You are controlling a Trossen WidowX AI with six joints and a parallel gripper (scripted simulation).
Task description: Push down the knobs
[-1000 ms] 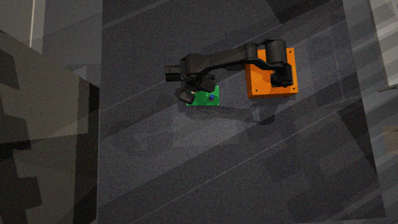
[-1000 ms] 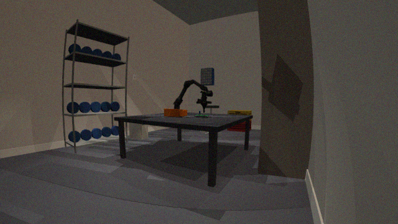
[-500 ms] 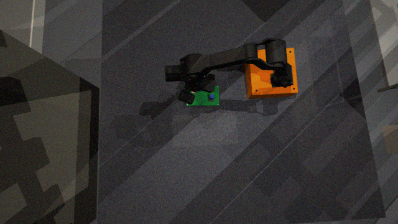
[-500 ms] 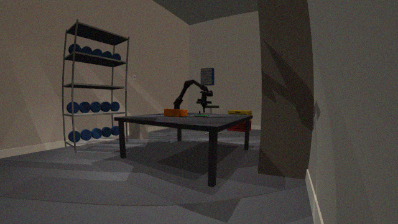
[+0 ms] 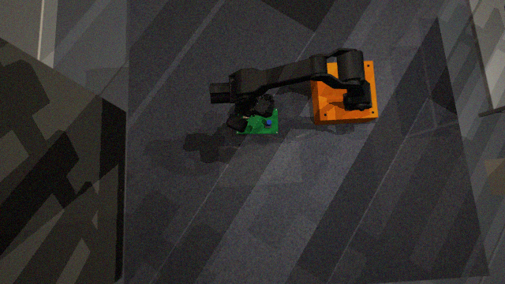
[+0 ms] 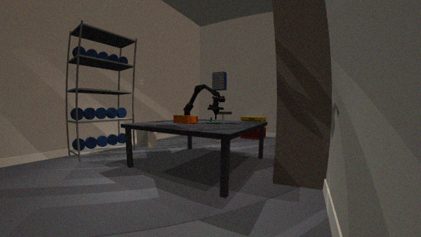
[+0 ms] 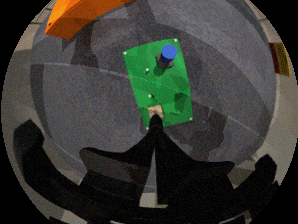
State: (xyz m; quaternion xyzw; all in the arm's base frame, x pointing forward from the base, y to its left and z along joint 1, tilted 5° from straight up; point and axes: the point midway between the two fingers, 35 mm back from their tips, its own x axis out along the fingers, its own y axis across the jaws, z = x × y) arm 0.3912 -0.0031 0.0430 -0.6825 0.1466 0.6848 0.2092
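Right now my gripper tip is 8 cm past the blue knob, 4 cm to the right of it and 4 cm above it. The rest, counted from my gripper tip: dark knob: 2 cm below.
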